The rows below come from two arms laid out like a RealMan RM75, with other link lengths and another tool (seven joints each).
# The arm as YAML. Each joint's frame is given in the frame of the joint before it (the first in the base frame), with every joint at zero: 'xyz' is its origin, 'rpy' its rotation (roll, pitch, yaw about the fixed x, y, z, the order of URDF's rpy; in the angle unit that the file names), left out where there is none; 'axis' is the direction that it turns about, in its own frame. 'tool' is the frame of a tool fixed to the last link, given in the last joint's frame.
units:
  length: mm
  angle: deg
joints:
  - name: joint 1
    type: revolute
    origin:
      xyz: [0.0, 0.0, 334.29]
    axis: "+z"
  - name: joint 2
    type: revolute
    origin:
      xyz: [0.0, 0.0, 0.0]
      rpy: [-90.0, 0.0, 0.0]
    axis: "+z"
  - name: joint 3
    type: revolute
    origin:
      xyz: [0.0, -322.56, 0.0]
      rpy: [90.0, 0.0, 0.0]
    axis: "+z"
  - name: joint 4
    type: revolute
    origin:
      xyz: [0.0, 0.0, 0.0]
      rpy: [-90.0, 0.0, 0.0]
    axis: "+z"
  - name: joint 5
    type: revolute
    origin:
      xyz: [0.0, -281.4, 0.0]
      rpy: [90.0, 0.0, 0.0]
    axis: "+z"
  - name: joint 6
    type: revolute
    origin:
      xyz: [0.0, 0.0, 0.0]
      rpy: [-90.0, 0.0, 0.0]
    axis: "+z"
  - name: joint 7
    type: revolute
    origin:
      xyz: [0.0, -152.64, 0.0]
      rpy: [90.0, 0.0, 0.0]
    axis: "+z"
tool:
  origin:
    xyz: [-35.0, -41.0, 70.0]
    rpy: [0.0, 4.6, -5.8]
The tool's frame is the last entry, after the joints.
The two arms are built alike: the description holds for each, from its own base.
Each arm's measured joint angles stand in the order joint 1, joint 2, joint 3, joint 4, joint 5, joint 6, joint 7.
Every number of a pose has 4 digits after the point. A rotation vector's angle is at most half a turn.
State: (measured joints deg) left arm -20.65 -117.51 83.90 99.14 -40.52 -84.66 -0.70; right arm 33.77 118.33 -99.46 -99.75 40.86 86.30 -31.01
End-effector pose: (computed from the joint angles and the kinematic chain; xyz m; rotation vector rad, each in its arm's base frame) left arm -0.2506 0.4207 0.0409 -2.1375 -1.5099 -0.1297; right arm 0.0538 0.4513 -0.0404 -2.8472 0.1422 -0.4292
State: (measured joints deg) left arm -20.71 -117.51 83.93 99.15 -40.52 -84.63 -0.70; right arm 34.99 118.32 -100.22 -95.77 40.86 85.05 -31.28
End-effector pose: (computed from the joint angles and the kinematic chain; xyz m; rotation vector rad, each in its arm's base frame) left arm -0.2500 0.4210 0.0408 -2.1387 -1.5081 -0.1304; right arm 0.0640 0.4582 -0.0543 -2.8592 0.1653 -0.4664
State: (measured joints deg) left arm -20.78 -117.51 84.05 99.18 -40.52 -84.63 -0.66; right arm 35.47 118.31 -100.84 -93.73 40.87 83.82 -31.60
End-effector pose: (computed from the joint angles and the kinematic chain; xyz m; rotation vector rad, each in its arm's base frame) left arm -0.2491 0.4211 0.0404 -2.1424 -1.5048 -0.1294; right arm 0.0686 0.4617 -0.0621 -2.8626 0.1701 -0.4782
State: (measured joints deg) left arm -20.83 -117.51 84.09 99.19 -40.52 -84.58 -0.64; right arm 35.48 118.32 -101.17 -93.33 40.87 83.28 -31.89
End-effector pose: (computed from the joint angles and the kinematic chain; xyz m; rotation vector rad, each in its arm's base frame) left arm -0.2485 0.4215 0.0402 -2.1438 -1.5026 -0.1301; right arm 0.0691 0.4620 -0.0646 -2.8635 0.1628 -0.4782
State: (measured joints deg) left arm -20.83 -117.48 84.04 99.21 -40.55 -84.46 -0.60; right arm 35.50 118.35 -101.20 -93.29 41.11 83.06 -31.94
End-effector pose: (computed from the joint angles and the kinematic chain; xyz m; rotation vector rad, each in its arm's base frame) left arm -0.2484 0.4221 0.0407 -2.1431 -1.5006 -0.1332; right arm 0.0677 0.4617 -0.0652 -2.8664 0.1613 -0.4707
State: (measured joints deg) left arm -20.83 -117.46 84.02 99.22 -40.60 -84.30 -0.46; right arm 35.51 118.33 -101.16 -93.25 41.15 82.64 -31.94
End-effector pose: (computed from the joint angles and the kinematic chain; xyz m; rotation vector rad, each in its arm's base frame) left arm -0.2481 0.4228 0.0410 -2.1444 -1.4967 -0.1364; right arm 0.0667 0.4630 -0.0648 -2.8631 0.1608 -0.4618
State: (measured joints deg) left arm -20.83 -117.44 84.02 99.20 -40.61 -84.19 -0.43; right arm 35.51 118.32 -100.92 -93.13 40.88 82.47 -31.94
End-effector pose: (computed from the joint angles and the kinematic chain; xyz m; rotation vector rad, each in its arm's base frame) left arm -0.2481 0.4232 0.0411 -2.1441 -1.4953 -0.1381; right arm 0.0677 0.4653 -0.0632 -2.8556 0.1653 -0.4610
